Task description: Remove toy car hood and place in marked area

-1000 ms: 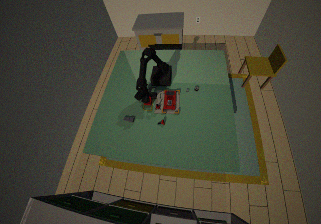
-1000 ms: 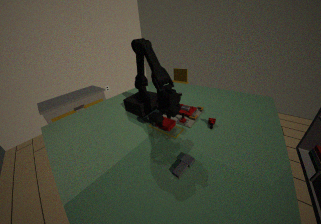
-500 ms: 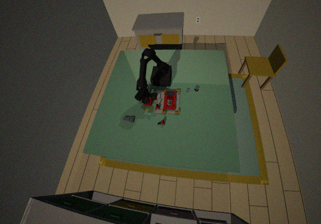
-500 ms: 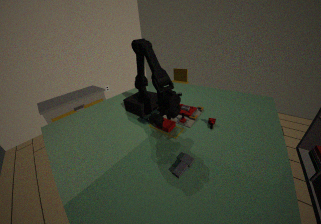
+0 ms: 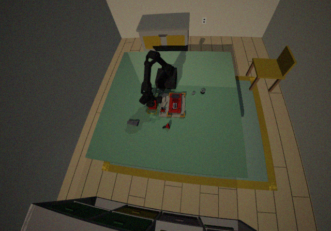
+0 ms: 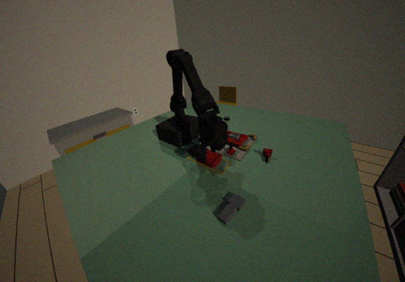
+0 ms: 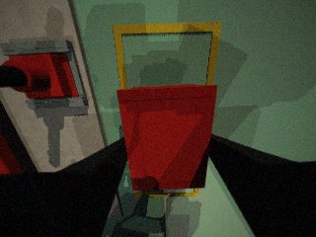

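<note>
Now: the red hood 10 mm above my gripper tip. From my gripper tip the other things lie so: wheel: 420 mm to the left, 240 mm behind.
</note>
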